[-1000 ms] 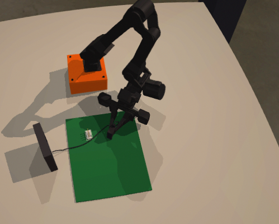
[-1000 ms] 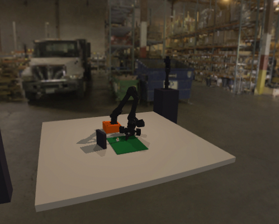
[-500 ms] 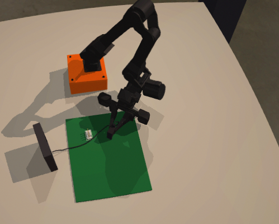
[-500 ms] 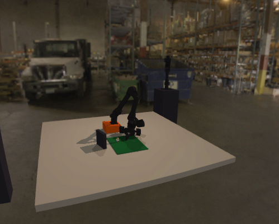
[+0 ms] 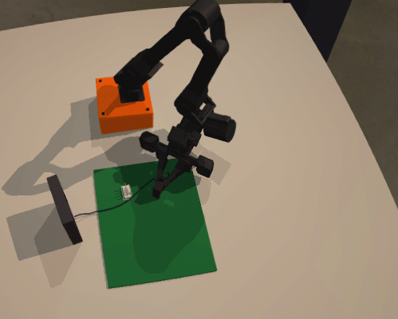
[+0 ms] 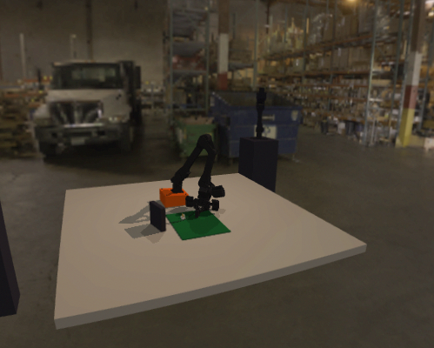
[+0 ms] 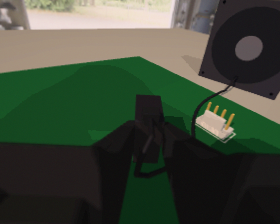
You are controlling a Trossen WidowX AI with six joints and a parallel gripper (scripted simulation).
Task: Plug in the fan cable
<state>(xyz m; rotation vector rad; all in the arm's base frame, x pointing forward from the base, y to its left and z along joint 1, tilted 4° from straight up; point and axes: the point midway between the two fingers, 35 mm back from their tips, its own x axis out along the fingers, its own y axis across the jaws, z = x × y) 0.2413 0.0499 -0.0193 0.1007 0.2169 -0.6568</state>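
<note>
Right now my gripper tip is 10 mm short of the black plug and 10 mm above it. From my gripper tip the other things lie so: black fan (40 mm ahead, 220 mm to the right, 30 mm above); green board (70 mm ahead, 40 mm to the right, 50 mm below); white four-pin fan header (10 mm behind, 80 mm to the right, 30 mm below).
</note>
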